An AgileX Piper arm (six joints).
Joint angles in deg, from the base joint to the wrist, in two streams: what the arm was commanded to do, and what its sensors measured. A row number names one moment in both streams.
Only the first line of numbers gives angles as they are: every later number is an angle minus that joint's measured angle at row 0.
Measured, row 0: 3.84, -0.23, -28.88, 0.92, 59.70, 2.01
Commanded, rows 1 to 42: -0.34, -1.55, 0.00, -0.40, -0.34, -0.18; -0.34, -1.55, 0.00, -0.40, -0.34, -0.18; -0.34, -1.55, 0.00, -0.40, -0.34, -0.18; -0.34, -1.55, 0.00, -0.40, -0.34, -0.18; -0.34, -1.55, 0.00, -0.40, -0.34, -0.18; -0.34, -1.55, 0.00, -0.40, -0.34, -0.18; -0.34, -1.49, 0.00, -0.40, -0.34, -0.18; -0.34, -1.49, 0.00, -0.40, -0.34, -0.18; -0.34, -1.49, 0.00, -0.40, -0.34, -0.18; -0.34, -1.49, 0.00, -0.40, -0.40, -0.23; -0.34, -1.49, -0.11, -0.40, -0.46, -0.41; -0.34, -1.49, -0.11, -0.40, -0.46, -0.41; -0.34, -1.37, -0.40, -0.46, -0.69, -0.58; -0.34, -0.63, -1.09, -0.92, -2.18, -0.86; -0.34, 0.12, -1.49, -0.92, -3.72, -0.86; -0.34, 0.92, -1.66, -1.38, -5.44, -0.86; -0.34, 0.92, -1.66, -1.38, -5.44, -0.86; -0.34, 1.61, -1.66, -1.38, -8.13, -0.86; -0.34, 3.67, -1.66, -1.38, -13.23, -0.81; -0.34, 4.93, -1.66, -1.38, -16.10, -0.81; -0.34, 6.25, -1.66, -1.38, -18.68, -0.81; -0.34, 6.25, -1.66, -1.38, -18.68, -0.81; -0.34, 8.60, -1.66, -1.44, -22.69, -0.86; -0.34, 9.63, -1.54, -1.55, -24.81, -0.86; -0.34, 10.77, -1.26, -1.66, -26.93, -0.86; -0.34, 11.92, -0.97, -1.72, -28.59, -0.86; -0.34, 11.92, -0.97, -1.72, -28.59, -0.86; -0.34, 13.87, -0.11, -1.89, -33.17, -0.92; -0.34, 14.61, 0.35, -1.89, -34.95, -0.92; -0.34, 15.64, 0.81, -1.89, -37.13, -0.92; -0.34, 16.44, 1.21, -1.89, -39.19, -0.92; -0.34, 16.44, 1.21, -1.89, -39.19, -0.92; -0.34, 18.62, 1.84, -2.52, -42.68, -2.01; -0.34, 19.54, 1.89, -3.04, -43.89, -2.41; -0.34, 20.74, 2.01, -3.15, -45.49, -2.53; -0.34, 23.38, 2.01, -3.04, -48.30, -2.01; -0.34, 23.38, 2.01, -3.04, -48.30, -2.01; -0.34, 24.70, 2.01, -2.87, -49.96, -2.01; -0.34, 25.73, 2.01, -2.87, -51.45, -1.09; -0.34, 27.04, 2.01, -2.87, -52.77, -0.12; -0.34, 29.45, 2.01, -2.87, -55.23, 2.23; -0.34, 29.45, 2.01, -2.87, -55.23, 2.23
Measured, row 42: 0.00, 26.76, 1.89, -2.52, -50.76, -0.63
